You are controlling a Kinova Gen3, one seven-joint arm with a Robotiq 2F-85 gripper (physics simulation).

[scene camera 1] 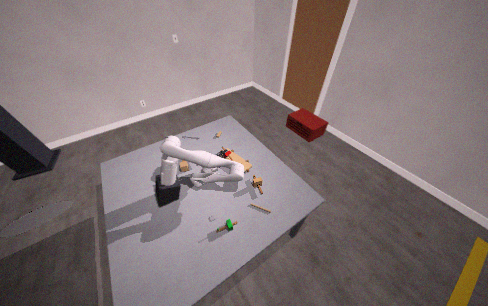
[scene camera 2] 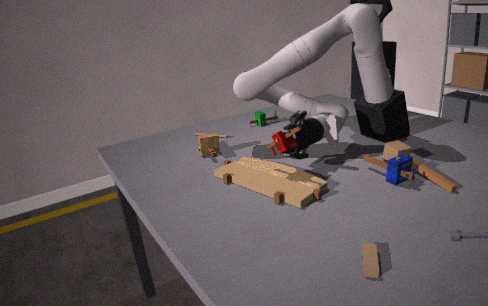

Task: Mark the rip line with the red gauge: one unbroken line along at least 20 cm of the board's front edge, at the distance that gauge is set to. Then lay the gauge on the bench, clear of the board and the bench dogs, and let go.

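Where they show: gripper, fingertip midpoint: (scene camera 1: 227, 152) (scene camera 2: 285, 143); arm's base at its link origin: (scene camera 1: 168, 180) (scene camera 2: 378, 96).
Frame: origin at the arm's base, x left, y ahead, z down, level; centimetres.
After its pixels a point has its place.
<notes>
My gripper (scene camera 1: 223, 154) @[x 12.0, y 46.1, z 4.3 cm] (scene camera 2: 295, 137) is shut on the red gauge (scene camera 1: 228, 153) @[x 8.5, y 45.8, z 2.4 cm] (scene camera 2: 284, 142) @[x 12.2, y 46.5, z 4.0 cm]. The gauge is tilted, with its wooden beam pointing down and away from the fingers. It is at the robot's side of the board (scene camera 1: 240, 160) @[x 7.0, y 55.1, z 13.4 cm] (scene camera 2: 260, 181) @[x 12.0, y 53.9, z 13.4 cm], close to that long edge; whether it touches the board I cannot tell. The pale board lies flat on the bench (scene camera 1: 145, 270) @[x -42.1, y -22.3, z 15.5 cm] (scene camera 2: 200, 235) @[x 24.6, y 74.8, z 15.4 cm], with small brown bench dogs (scene camera 2: 279, 197) @[x 21.6, y 53.7, z 13.7 cm] around its edges. The board's edge facing the robot is partly hidden in scene camera 2. I cannot make out a marked line.
A green gauge (scene camera 1: 229, 224) @[x -40.1, y 27.2, z 10.1 cm] (scene camera 2: 260, 118) @[x -37.0, y 28.5, z 12.0 cm], a plain wooden gauge (scene camera 1: 257, 182) @[x -20.8, y 56.2, z 9.6 cm] (scene camera 2: 208, 145) @[x -17.6, y 57.9, z 11.7 cm] and a blue gauge (scene camera 2: 399, 170) @[x 30.1, y 22.1, z 11.3 cm] stand apart. A wooden block (scene camera 1: 184, 166) @[x 17.2, y 11.3, z 10.1 cm] (scene camera 2: 397, 149) @[x 21.7, y 13.6, z 10.0 cm] is near the arm's base. A small wooden piece (scene camera 1: 218, 134) @[x 48.2, y 49.5, z 13.8 cm] (scene camera 2: 371, 260) @[x 50.1, y 51.1, z 13.9 cm], a metal tool (scene camera 1: 190, 137) @[x 57.1, y 23.4, z 15.0 cm] (scene camera 2: 467, 235) @[x 54.9, y 28.1, z 14.9 cm] and a stick (scene camera 1: 260, 208) @[x -37.1, y 50.2, z 14.6 cm] lie around.
</notes>
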